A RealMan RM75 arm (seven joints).
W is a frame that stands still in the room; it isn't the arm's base.
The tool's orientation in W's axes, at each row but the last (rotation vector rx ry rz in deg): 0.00, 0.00, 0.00; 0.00, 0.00, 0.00; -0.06, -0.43, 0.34; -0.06, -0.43, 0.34; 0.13, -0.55, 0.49; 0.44, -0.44, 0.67; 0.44, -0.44, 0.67
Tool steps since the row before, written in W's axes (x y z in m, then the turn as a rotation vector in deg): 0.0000, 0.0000, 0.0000, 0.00, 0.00, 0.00; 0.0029, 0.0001, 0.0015, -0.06, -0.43, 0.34; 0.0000, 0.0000, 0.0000, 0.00, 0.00, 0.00; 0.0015, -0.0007, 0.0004, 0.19, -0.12, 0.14; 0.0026, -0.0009, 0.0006, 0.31, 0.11, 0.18; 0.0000, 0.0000, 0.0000, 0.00, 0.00, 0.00; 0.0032, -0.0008, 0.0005, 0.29, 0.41, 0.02
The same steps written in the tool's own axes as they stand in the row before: 0.0000, 0.0000, 0.0000, 0.00, 0.00, 0.00; 0.0029, 0.0001, 0.0015, -0.06, -0.43, 0.34; 0.0000, 0.0000, 0.0000, 0.00, 0.00, 0.00; 0.0015, -0.0007, 0.0004, 0.19, -0.12, 0.14; 0.0026, -0.0009, 0.0006, 0.31, 0.11, 0.18; 0.0000, 0.0000, 0.0000, 0.00, 0.00, 0.00; 0.0032, -0.0008, 0.0005, 0.29, 0.41, 0.01
